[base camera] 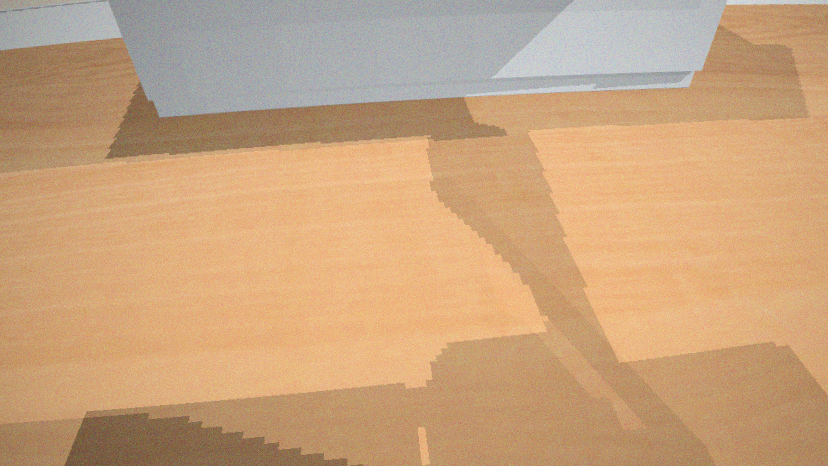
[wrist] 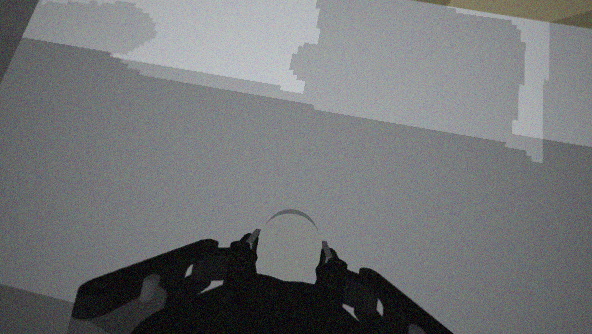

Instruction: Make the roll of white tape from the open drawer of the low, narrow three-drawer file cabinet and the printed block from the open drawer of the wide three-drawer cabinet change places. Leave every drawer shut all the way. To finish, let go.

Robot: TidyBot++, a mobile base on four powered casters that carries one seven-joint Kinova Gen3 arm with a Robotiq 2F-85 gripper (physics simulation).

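Note:
The roll of white tape [wrist: 289, 255] shows as a pale round disc with a thin grey rim, at the lower middle of the wrist view. My gripper [wrist: 289, 246] is shut on it, one finger at each side. Beyond the tape spreads a broad grey surface [wrist: 200, 160], partly lit along its top; whether it is a drawer's inside or a cabinet's top I cannot tell. In the base view the lower part of a grey cabinet [base camera: 347, 52] stands at the top; its drawers cannot be made out. The printed block does not show in either view.
Wooden floor [base camera: 231, 260] stretches in front of the cabinet, crossed by arm and base shadows. A pale wall strip [base camera: 52, 26] shows at the upper left. In the wrist view, yellowish floor [wrist: 540, 10] lies past the grey surface's upper right edge.

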